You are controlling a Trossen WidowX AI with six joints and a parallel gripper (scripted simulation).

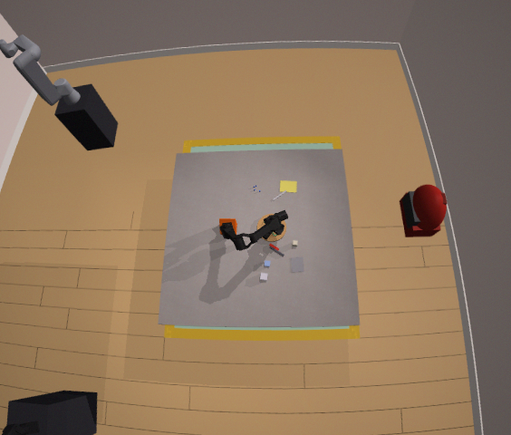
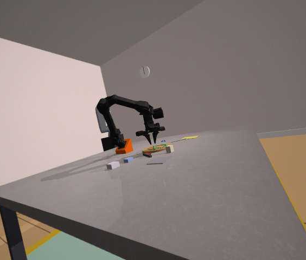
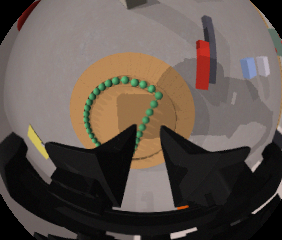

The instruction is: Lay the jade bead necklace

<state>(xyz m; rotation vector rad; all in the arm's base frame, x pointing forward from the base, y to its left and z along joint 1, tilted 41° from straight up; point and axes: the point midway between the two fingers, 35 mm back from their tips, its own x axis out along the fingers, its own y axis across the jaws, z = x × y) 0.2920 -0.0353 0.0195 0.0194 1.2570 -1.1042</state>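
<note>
The round wooden bead board is 3 cm to the left of my gripper tip and 3 cm below it. The rest, counted from my gripper tip: beige cube: 15 cm ahead, 10 cm to the right, 2 cm below; red-handled tool: 12 cm to the right, 4 cm below, 2 cm ahead; blue block: 22 cm to the right, 4 cm behind, 3 cm below.
</note>
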